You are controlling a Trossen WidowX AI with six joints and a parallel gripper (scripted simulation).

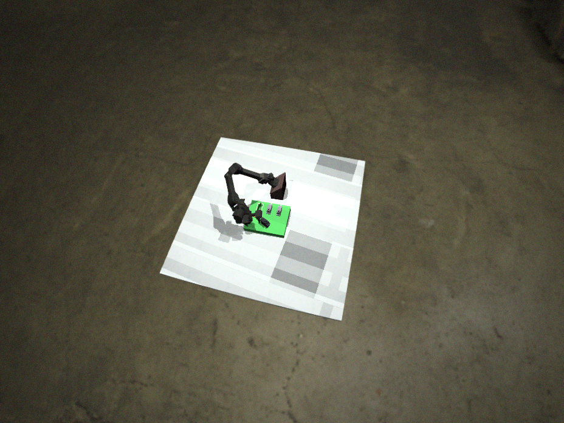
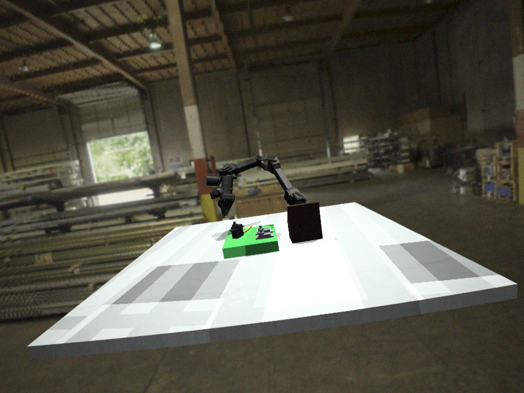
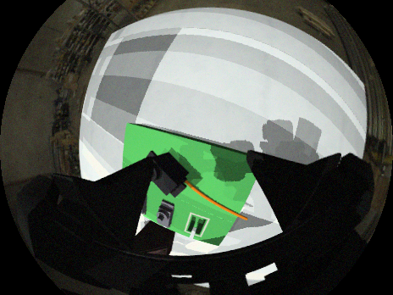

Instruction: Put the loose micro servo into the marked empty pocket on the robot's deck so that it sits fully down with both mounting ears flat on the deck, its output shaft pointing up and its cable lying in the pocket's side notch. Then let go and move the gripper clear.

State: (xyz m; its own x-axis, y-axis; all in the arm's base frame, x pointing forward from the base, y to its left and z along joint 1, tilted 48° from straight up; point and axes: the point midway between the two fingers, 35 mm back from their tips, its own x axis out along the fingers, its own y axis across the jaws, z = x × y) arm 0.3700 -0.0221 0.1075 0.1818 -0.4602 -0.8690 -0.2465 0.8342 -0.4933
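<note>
The green deck lies 70 mm behind my gripper tip, 60 mm to the left of it and 120 mm below it.
</note>
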